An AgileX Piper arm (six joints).
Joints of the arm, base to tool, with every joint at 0 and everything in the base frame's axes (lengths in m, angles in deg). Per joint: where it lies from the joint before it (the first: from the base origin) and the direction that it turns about. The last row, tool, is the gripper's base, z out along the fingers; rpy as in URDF.
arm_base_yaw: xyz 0 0 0.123 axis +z
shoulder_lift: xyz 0 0 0 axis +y
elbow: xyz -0.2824 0 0.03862 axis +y
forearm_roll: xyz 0.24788 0 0.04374 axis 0.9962 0 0.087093
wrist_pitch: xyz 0 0 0 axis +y
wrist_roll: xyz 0.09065 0 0.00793 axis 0.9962 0 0.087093
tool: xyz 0 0 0 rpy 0 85.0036 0
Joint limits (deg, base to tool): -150..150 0..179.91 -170..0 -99.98..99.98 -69.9..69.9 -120..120
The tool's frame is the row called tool.
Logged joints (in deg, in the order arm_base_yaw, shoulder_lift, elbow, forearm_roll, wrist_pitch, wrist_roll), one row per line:
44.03, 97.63, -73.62, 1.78, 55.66, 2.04
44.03, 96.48, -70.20, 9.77, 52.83, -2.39
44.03, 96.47, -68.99, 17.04, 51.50, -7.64
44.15, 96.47, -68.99, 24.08, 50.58, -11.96
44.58, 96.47, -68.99, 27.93, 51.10, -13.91
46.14, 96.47, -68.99, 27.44, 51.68, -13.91
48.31, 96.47, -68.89, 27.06, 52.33, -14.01
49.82, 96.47, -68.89, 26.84, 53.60, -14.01
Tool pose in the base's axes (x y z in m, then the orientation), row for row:
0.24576, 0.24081, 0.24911, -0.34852, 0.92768, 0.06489, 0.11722
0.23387, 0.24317, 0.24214, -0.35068, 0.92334, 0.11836, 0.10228
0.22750, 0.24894, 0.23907, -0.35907, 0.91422, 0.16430, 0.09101
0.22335, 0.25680, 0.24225, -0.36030, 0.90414, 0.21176, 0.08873
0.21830, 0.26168, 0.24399, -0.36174, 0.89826, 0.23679, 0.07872
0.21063, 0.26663, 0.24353, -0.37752, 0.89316, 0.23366, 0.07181
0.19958, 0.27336, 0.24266, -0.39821, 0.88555, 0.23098, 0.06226
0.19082, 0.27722, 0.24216, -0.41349, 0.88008, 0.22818, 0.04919
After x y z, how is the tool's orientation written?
As a quaternion, x y z w.
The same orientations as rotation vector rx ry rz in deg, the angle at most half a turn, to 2 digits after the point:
-58.44, 155.56, 10.88
-59.32, 156.18, 20.02
-61.14, 155.66, 27.97
-61.43, 154.15, 36.10
-62.04, 154.05, 40.61
-65.01, 153.81, 40.24
-68.97, 153.37, 40.01
-72.18, 153.64, 39.83

